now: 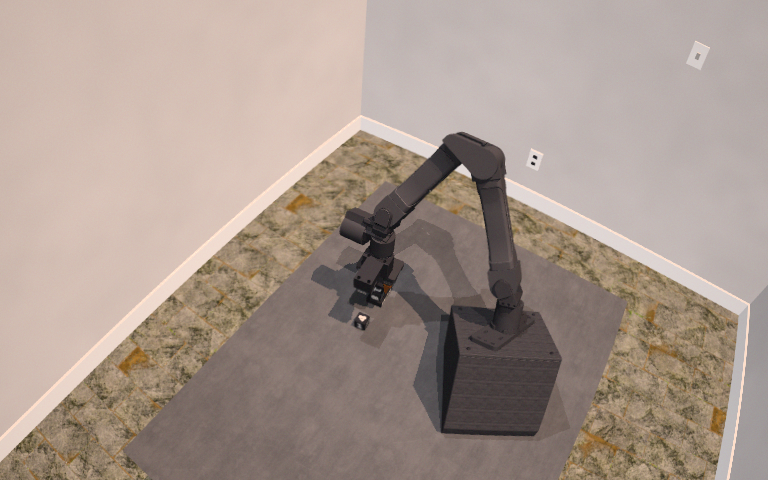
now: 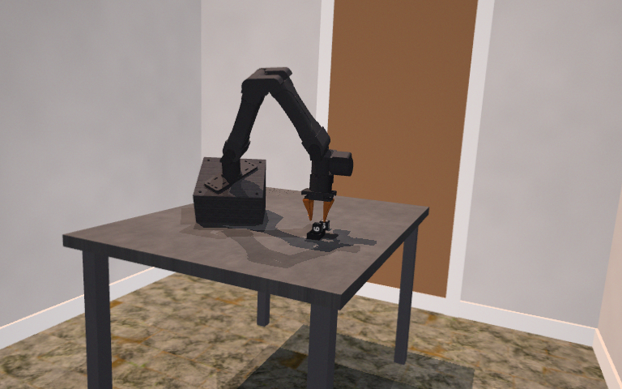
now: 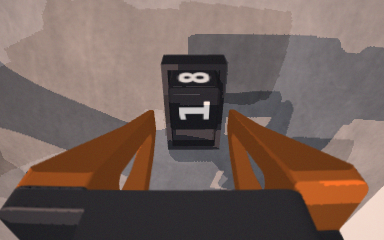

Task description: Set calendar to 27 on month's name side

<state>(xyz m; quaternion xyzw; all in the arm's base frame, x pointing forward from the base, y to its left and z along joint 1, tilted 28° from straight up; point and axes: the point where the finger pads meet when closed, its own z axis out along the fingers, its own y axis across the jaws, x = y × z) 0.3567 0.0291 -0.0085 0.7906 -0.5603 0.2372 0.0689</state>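
My hand is 30 mm above the black digit cube. Round my hand: black tray: 20 mm to the right, 50 mm below; then black cube: 20 mm behind, 90 mm to the left, 40 mm below.
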